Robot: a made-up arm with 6 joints.
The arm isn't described. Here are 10 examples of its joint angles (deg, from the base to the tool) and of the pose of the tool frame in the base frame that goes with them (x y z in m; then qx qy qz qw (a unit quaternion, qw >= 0)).
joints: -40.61 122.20 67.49 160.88 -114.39 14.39
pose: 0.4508 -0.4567 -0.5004 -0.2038 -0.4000 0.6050 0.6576
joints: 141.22 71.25 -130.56 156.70 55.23 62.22
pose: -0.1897 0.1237 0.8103 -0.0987 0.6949 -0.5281 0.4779
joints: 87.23 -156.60 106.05 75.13 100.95 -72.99
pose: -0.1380 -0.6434 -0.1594 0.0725 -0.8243 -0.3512 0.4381
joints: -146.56 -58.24 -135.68 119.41 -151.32 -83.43
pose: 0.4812 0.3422 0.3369 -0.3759 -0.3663 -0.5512 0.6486
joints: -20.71 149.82 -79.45 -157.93 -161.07 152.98
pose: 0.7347 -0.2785 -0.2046 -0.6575 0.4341 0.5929 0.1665
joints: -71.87 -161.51 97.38 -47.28 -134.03 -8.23
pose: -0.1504 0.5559 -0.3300 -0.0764 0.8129 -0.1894 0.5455
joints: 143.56 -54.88 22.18 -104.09 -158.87 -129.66
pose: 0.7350 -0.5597 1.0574 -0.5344 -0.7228 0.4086 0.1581
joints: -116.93 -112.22 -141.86 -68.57 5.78 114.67
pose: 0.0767 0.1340 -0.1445 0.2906 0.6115 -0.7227 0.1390
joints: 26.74 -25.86 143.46 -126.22 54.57 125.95
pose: 0.1855 0.0168 0.8423 -0.5906 0.2995 -0.5655 0.4915
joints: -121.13 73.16 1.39 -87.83 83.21 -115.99
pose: -0.7553 -1.0139 0.7364 0.3338 -0.6093 -0.7114 0.1061
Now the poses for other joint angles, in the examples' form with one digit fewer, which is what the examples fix.
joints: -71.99 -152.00 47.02 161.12 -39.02 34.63
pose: -0.312 0.799 -0.526 -0.413 -0.294 0.383 0.772
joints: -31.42 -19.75 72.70 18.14 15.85 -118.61
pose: 0.154 -0.113 1.392 0.746 -0.045 0.595 0.294
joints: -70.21 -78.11 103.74 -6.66 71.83 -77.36
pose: -0.182 0.444 0.866 0.725 -0.511 0.391 0.247
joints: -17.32 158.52 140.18 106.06 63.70 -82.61
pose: -0.106 0.127 -0.240 -0.238 -0.786 -0.563 0.089
